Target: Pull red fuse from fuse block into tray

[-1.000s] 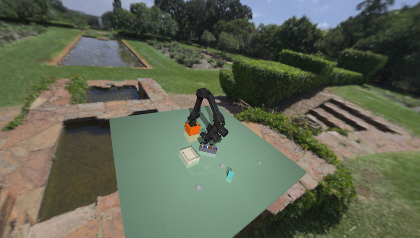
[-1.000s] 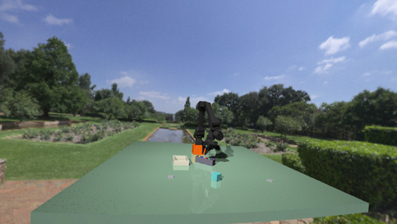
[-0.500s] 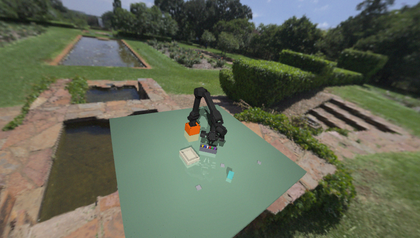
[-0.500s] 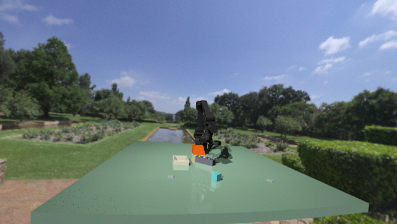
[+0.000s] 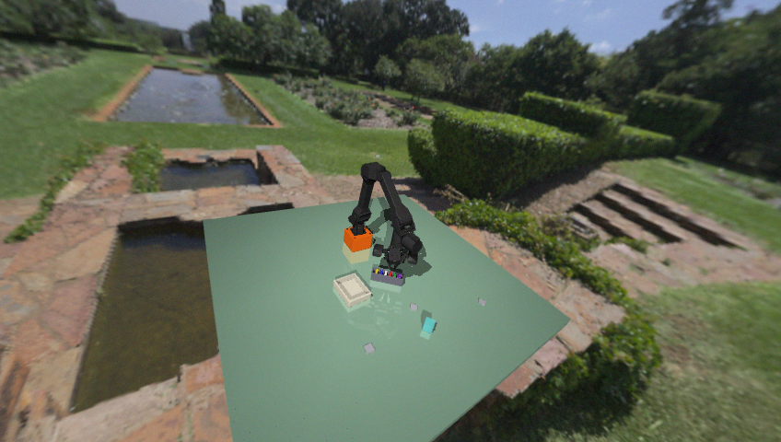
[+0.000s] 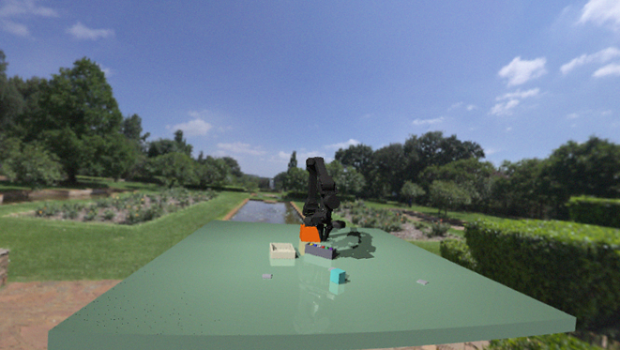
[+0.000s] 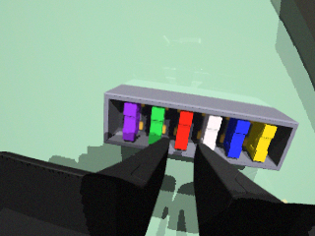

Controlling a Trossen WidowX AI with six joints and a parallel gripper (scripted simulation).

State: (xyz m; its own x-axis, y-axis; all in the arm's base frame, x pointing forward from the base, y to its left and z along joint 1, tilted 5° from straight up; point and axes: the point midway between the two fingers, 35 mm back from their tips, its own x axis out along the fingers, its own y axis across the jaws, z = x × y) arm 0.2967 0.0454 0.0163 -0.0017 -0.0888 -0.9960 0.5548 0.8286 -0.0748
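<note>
Right now my gripper tip is 4 cm above the red fuse. Also, from my gripper tip: purple fuse (2 cm ahead, 3 cm to the left, 4 cm below); white fuse (1 cm behind, 2 cm to the right, 4 cm below); green fuse (1 cm ahead, 2 cm to the left, 4 cm below).
</note>
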